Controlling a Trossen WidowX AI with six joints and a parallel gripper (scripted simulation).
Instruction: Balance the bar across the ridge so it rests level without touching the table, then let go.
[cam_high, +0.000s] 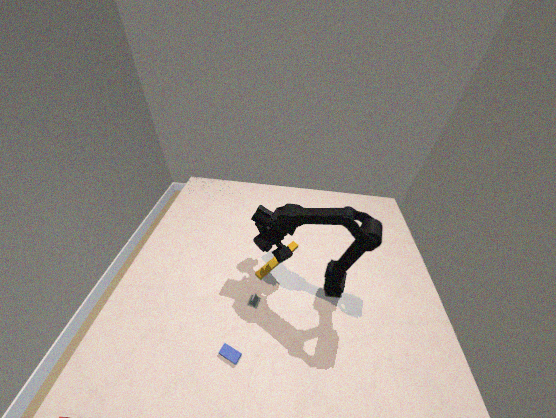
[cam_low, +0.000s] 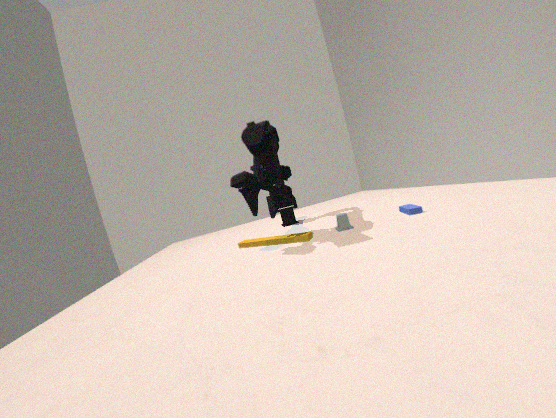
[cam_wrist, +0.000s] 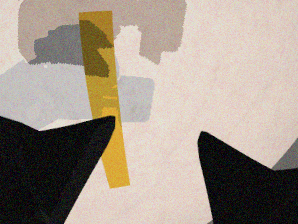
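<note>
The yellow bar is 40 mm behind my gripper tip, 10 mm to the left of it and 80 mm below it. The rest, counted from my gripper tip: blue block: 70 mm ahead, 380 mm to the left, 80 mm below.
</note>
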